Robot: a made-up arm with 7 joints.
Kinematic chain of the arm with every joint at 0, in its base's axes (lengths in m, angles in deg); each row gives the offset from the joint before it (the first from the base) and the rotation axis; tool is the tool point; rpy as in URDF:
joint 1: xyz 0 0 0.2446 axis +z
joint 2: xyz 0 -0.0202 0.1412 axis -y
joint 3: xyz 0 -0.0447 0.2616 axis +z
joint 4: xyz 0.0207 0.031 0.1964 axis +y
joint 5: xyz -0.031 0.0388 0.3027 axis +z
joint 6: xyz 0 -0.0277 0.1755 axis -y
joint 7: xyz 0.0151 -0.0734 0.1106 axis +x
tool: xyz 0 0 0 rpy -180 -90 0
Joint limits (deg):
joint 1: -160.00..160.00
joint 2: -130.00..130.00
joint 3: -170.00..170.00
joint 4: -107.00..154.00
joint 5: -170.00..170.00
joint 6: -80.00..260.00
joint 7: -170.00..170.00
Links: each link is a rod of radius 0.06 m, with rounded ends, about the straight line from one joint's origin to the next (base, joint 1, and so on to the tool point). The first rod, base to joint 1, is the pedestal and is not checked.
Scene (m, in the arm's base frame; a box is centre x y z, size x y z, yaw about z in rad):
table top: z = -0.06
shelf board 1: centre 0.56 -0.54 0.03 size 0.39 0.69 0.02 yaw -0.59
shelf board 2: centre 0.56 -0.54 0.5 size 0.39 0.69 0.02 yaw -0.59
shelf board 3: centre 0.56 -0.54 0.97 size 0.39 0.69 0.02 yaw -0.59
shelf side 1: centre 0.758 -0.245 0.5 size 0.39 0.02 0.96 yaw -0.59
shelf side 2: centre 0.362 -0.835 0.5 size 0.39 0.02 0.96 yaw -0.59
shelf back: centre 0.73 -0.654 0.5 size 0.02 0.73 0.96 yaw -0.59
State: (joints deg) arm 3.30 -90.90 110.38 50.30 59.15 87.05 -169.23
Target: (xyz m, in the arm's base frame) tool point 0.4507 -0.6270 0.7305
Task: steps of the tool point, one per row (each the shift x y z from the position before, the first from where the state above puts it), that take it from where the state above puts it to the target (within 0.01 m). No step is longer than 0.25 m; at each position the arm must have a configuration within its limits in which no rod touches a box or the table.
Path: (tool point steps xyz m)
1: -0.0468 -0.0899 0.1699
2: -0.0946 -0.0974 0.1484
3: -0.1376 -0.0858 0.1087
4: -0.1641 -0.0582 0.0572
5: -0.1664 -0.0232 0.0018
6: 0.0950 -0.0899 -0.0236
7: 0.0470 -0.1282 -0.0429
8: -0.0121 -0.1430 -0.0593
9: -0.0716 -0.1324 -0.0727
10: 0.0838 -0.0670 0.0105
11: 0.0830 -0.0549 -0.0008
12: 0.0779 -0.0420 -0.0097

